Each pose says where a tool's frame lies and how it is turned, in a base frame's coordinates. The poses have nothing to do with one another.
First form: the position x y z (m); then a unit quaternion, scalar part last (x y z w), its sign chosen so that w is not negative.
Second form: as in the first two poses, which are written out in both.
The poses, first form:
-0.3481, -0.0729, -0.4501, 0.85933, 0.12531, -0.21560, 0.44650
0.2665, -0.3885, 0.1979, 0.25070, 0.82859, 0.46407, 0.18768
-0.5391, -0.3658, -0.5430, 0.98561, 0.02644, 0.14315, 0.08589
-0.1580, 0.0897, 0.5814, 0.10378, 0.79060, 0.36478, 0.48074
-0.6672, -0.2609, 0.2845, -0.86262, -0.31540, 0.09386, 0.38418
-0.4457, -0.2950, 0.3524, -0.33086, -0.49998, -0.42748, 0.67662
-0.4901, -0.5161, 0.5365, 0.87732, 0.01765, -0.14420, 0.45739
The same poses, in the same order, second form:
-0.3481, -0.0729, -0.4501, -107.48, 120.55, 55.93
0.2665, -0.3885, 0.1979, 51.15, 119.92, 84.81
-0.5391, -0.3658, -0.5430, -29.43, 160.78, 147.50
-0.1580, 0.0897, 0.5814, 29.71, 105.76, 44.67
-0.6672, -0.2609, 0.2845, 123.81, 133.41, -96.35
-0.4457, -0.2950, 0.3524, 114.22, 73.67, -178.79
-0.4901, -0.5161, 0.5365, -106.35, 122.68, 71.35

